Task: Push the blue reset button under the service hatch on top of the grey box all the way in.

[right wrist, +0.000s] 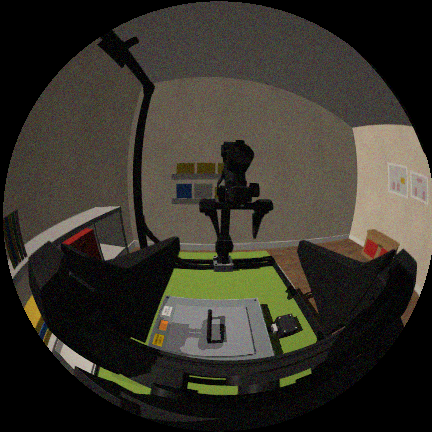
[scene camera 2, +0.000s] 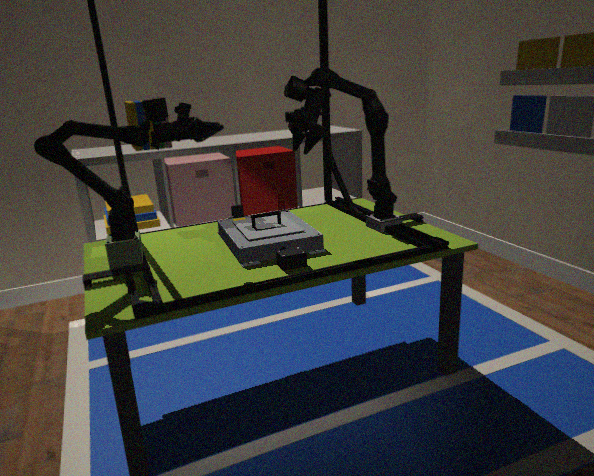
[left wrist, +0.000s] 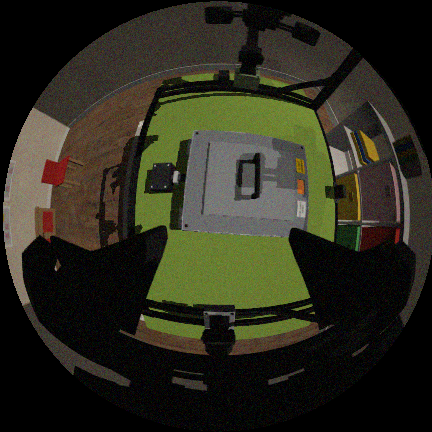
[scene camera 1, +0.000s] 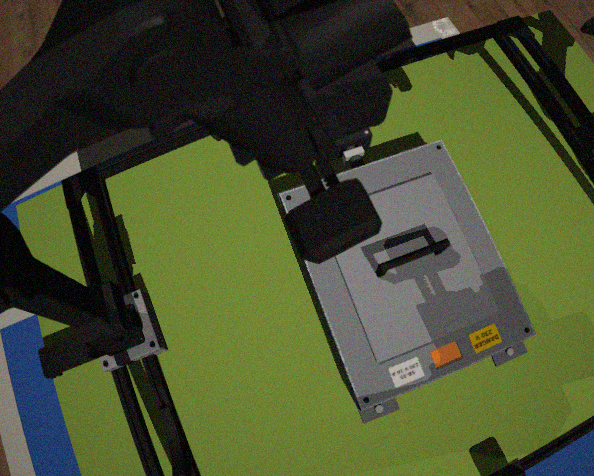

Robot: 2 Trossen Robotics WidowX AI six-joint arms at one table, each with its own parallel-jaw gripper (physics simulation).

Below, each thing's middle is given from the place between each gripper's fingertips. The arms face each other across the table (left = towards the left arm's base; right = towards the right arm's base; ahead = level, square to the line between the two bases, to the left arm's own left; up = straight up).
Scene:
Right now my right hand is 40 mm past the service hatch (scene camera 1: 417, 280), 120 mm to the right of it and 350 mm above it.
Right now my left hand is 6 cm past the service hatch, 13 cm to the left of it and 24 cm above it.

